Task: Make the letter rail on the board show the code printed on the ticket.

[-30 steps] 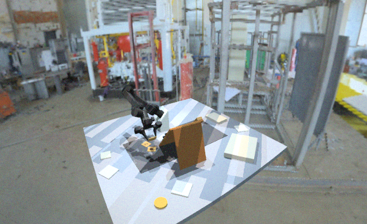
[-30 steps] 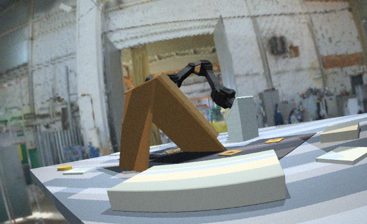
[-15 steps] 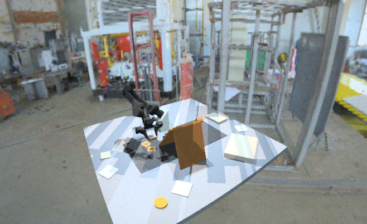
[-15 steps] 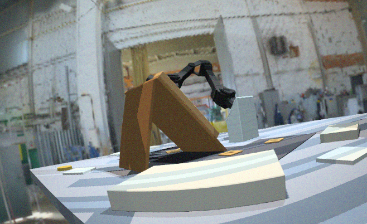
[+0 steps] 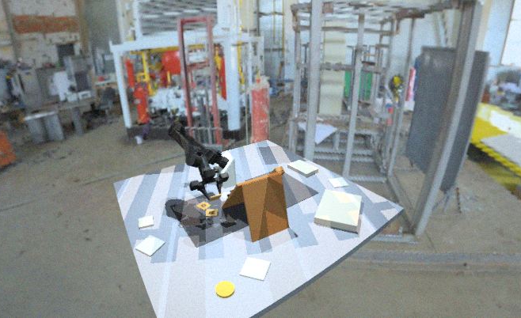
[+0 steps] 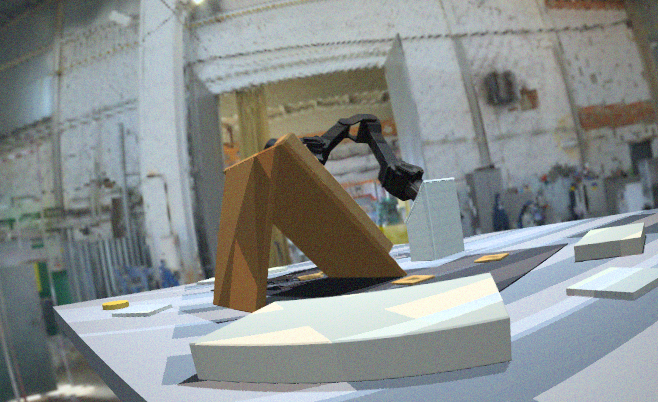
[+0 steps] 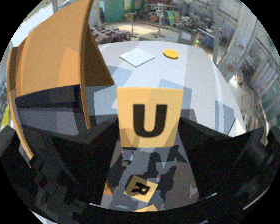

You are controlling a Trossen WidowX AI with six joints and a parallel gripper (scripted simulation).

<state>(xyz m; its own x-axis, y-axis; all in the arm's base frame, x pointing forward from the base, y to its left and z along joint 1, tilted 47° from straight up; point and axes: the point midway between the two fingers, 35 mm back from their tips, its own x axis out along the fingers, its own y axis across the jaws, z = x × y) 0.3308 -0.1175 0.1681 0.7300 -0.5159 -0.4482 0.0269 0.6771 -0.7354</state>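
Now: the white ticket 60 mm behind my gripper tip, 160 mm to the left of it and 80 mm below it. Also, from my gripper tip: dark mat 150 mm behind, 220 mm to the left, 160 mm below; yellow letter tile right at my gripper tip; cream box 250 mm ahead, 580 mm to the left, 140 mm below.
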